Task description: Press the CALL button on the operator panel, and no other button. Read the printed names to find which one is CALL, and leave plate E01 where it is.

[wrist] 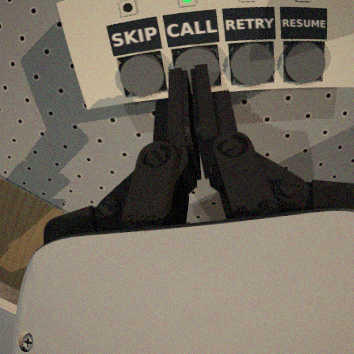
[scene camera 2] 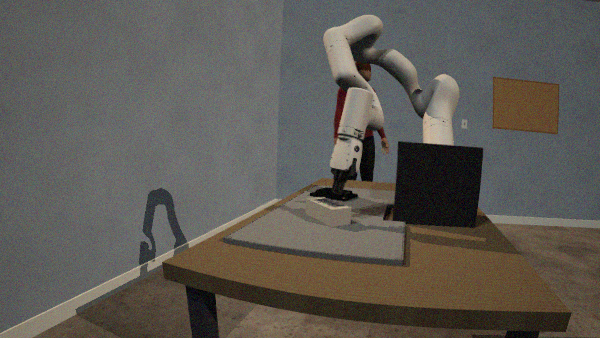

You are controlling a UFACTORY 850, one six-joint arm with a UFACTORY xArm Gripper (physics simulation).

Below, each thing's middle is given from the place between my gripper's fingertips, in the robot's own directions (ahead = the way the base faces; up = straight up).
Labels:
I see the call button (wrist: 189,56) 3 cm below my hand. From my hand the other things lie so: operator panel (scene camera 2: 330,214) (3 cm ahead, 6 cm below); then retry button (wrist: 251,63) (2 cm ahead, 2 cm to the right, 3 cm below); then skip button (wrist: 142,74) (2 cm behind, 2 cm to the left, 3 cm below).

